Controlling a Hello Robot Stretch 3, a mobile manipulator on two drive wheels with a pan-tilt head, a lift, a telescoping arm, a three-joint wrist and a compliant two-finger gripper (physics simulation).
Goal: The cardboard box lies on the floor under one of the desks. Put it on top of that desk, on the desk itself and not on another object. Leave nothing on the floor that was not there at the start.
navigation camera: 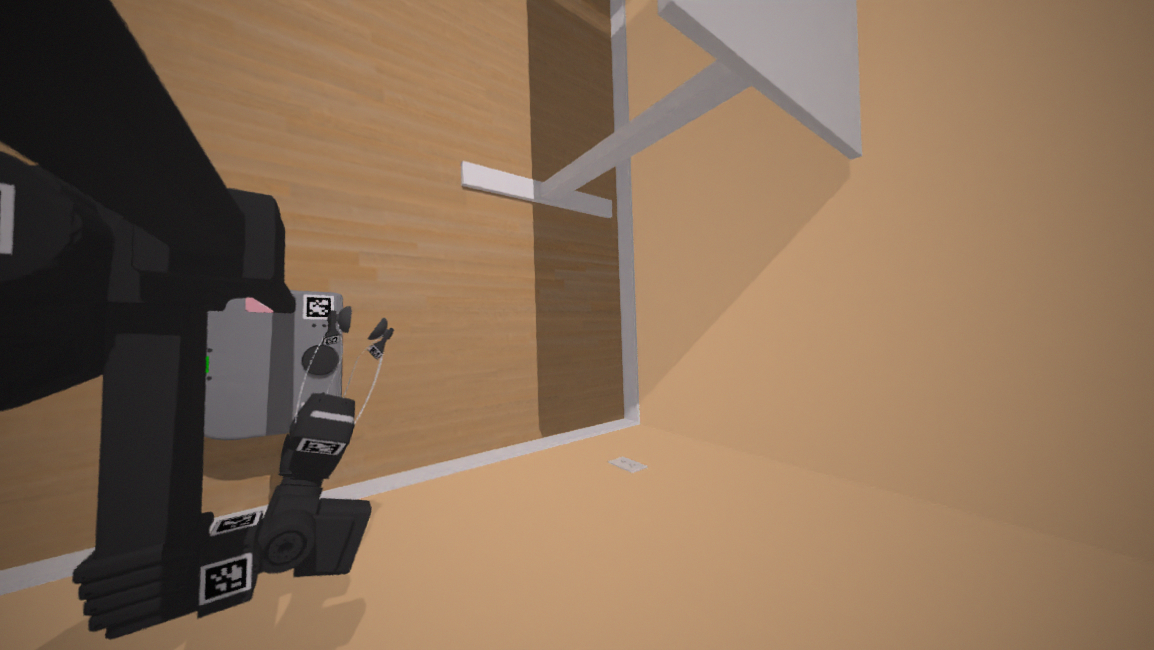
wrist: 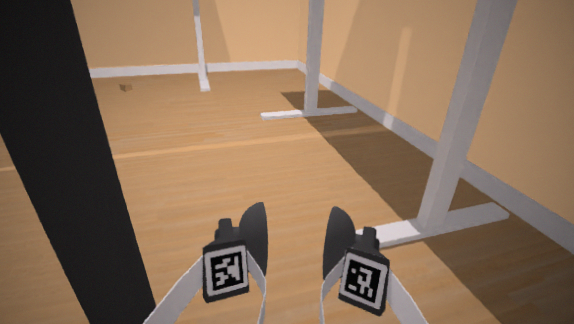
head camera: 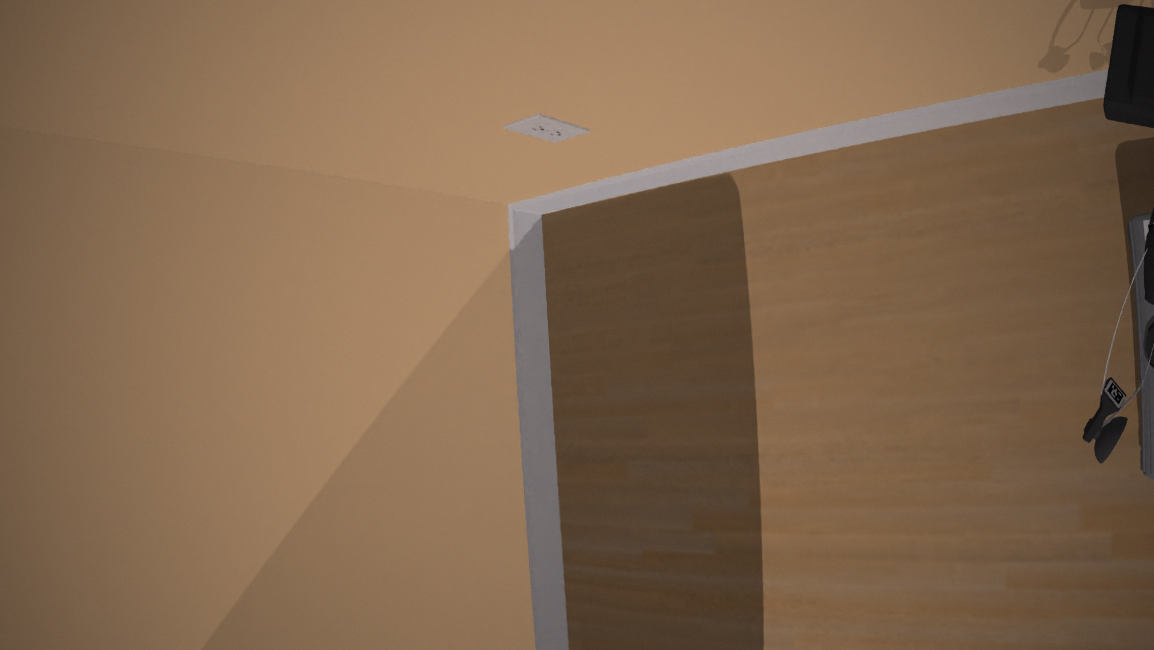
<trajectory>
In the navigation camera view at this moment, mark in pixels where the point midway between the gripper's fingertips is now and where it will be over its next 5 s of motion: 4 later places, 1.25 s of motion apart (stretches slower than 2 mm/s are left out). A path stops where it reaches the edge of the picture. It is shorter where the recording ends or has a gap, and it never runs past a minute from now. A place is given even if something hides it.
The gripper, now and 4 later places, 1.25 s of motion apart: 366,312; 339,302; 398,287; 470,268; 527,253
</trajectory>
